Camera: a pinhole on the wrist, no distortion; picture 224 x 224 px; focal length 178.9 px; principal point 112.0 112.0 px. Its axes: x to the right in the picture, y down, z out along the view. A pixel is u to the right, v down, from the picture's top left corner.
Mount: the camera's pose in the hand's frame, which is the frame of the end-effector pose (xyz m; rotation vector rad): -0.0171 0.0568 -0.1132 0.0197 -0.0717 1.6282
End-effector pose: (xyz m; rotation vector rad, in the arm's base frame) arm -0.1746 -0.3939 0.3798 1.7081 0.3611 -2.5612
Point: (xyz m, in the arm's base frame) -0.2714 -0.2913 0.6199
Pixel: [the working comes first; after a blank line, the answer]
In the camera's frame: -0.1880 0.1577 0.2833

outside the picture
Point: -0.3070 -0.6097 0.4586
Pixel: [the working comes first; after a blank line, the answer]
In the camera's frame: 0.1365 0.0059 0.3015

193.0 115.5
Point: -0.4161 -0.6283 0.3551
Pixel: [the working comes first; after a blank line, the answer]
In the camera's frame: 0.1499 -0.1328 0.3611

186.3 46.2
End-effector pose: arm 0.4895 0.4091 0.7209 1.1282 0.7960 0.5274
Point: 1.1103 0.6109 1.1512
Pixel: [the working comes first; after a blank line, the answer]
In the camera's frame: 0.4339 -0.4685 0.5313

outside the picture
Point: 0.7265 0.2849 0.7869
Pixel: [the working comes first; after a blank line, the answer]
In the camera's frame: -0.0164 -0.0660 0.3848

104.4 81.3
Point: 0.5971 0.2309 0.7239
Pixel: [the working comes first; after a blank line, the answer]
In the camera's frame: -0.0952 0.0428 0.3100

57.1 136.7
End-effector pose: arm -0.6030 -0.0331 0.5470 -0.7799 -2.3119 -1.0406
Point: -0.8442 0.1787 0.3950
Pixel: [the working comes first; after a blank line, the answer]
In the camera's frame: -0.1637 -0.1625 0.4199

42.2 42.8
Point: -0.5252 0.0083 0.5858
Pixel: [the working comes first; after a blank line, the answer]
In the camera's frame: 0.0435 -0.0036 0.1052

185.9 105.9
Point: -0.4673 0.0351 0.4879
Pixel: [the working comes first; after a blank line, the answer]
In the camera's frame: 0.0567 0.0887 0.1757

169.7 202.3
